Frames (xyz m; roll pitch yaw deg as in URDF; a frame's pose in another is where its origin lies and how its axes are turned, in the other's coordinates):
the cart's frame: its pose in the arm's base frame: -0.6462 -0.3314 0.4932 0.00 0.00 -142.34
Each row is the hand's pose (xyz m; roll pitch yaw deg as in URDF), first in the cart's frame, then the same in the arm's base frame.
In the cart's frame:
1: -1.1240 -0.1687 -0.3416 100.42 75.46 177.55
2: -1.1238 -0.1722 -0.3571 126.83 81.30 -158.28
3: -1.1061 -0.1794 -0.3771 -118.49 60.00 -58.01
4: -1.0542 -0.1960 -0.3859 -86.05 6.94 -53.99
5: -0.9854 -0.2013 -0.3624 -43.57 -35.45 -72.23
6: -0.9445 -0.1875 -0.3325 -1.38 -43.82 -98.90
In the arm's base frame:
1: 0.1405 0.4889 0.1516 100.42 75.46 35.21
2: 0.1382 0.4915 0.1361 126.83 81.30 59.38
3: 0.1198 0.4864 0.1161 -118.49 60.00 159.65
4: 0.0686 0.4679 0.1073 -86.05 6.94 163.67
5: 0.0109 0.4300 0.1308 -43.57 -35.45 145.43
6: -0.0130 0.3941 0.1607 -1.38 -43.82 118.76

